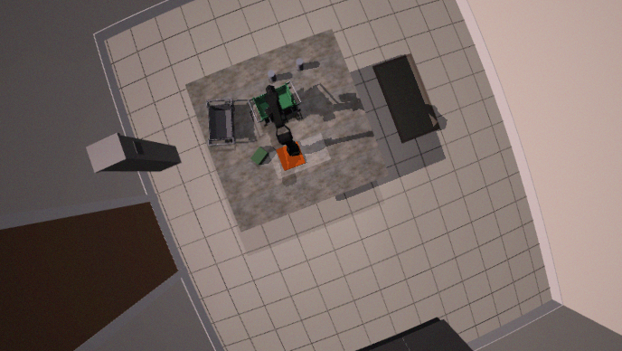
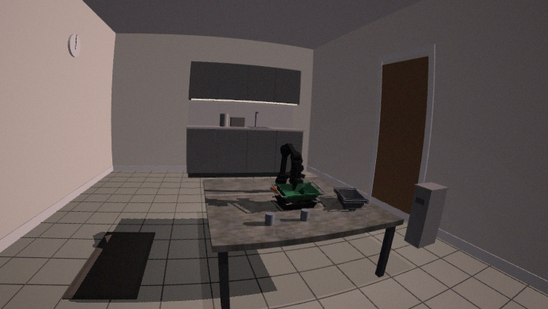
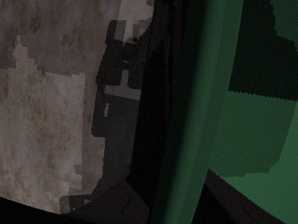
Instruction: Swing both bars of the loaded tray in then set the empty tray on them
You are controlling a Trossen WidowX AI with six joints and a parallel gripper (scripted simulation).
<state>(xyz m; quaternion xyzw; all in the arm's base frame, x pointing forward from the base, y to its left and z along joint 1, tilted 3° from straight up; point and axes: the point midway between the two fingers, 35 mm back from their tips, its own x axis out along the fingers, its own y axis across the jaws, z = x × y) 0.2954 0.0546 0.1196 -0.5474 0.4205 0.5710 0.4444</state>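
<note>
Now: the green tray 8 cm ahead of my gripper tip, 2 cm to the left of it and 2 cm above it. Also, from my gripper tip: green block: 28 cm behind, 22 cm to the left, 8 cm below.
</note>
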